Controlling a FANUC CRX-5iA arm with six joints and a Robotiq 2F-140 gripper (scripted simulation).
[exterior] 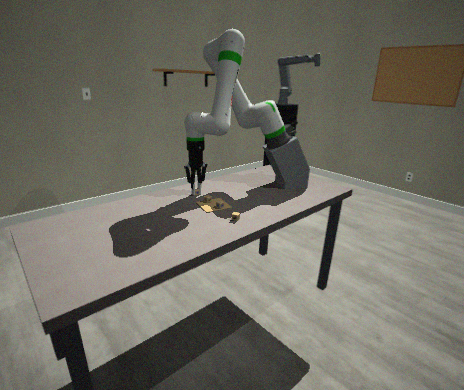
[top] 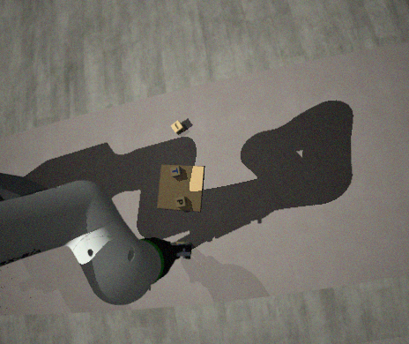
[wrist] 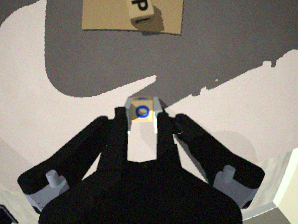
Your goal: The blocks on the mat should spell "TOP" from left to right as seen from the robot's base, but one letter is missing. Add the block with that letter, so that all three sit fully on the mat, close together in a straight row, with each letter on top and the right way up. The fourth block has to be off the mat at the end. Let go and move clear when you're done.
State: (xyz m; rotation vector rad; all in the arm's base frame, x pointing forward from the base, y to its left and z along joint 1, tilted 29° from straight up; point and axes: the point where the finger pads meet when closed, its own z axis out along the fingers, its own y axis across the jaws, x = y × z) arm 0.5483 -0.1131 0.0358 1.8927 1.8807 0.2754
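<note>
Right now my hand is 130 mm to the right of the P block, 10 mm short of it and 10 mm above it. Also, from my hand: O block 20 mm below; mat 180 mm to the left, 30 mm below.
</note>
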